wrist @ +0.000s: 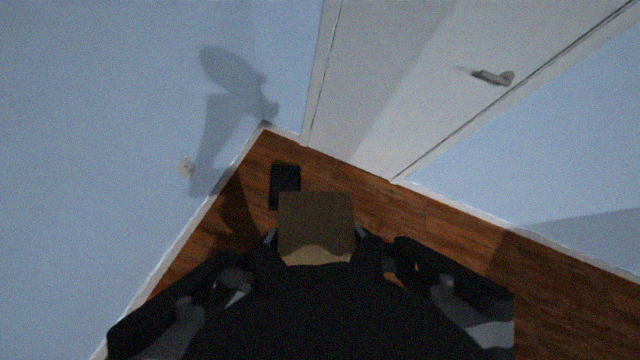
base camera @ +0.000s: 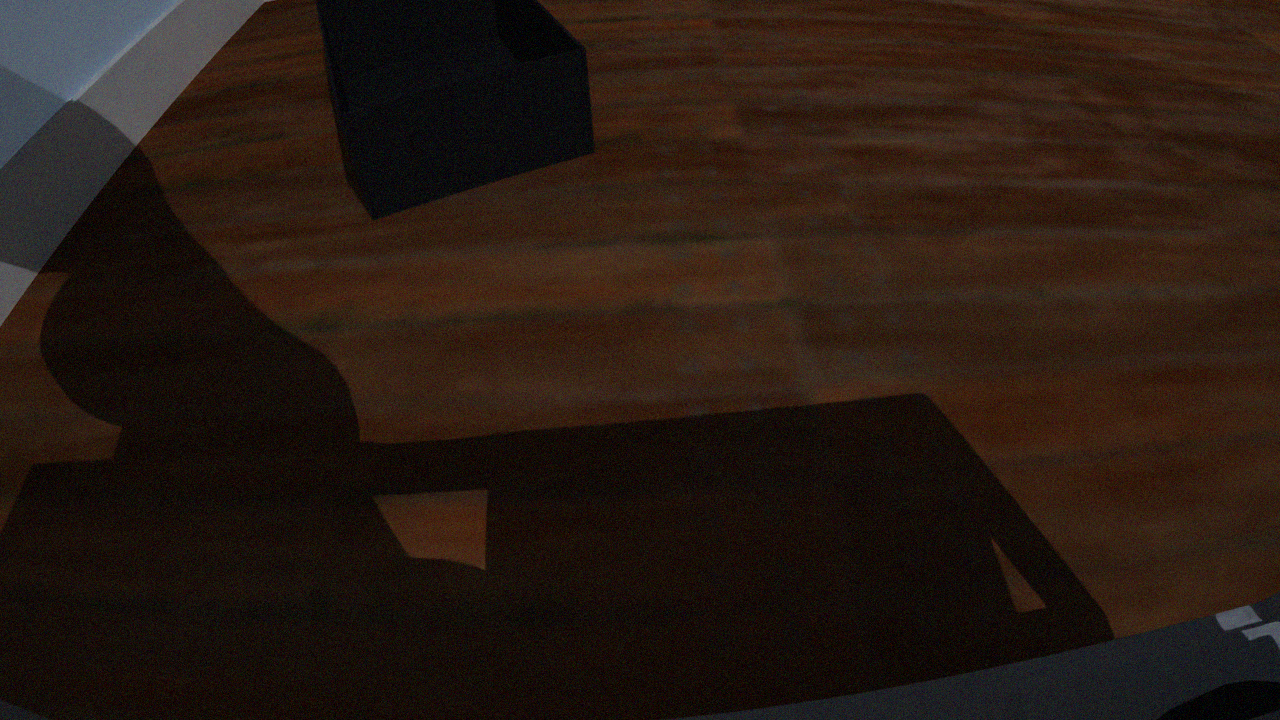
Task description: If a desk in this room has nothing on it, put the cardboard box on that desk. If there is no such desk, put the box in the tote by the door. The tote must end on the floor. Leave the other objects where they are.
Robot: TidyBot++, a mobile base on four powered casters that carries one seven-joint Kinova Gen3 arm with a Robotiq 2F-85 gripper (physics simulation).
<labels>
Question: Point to a dark tote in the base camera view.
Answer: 429,105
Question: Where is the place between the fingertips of my gripper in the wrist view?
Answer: At 314,235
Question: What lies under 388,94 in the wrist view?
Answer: A white door.
</labels>
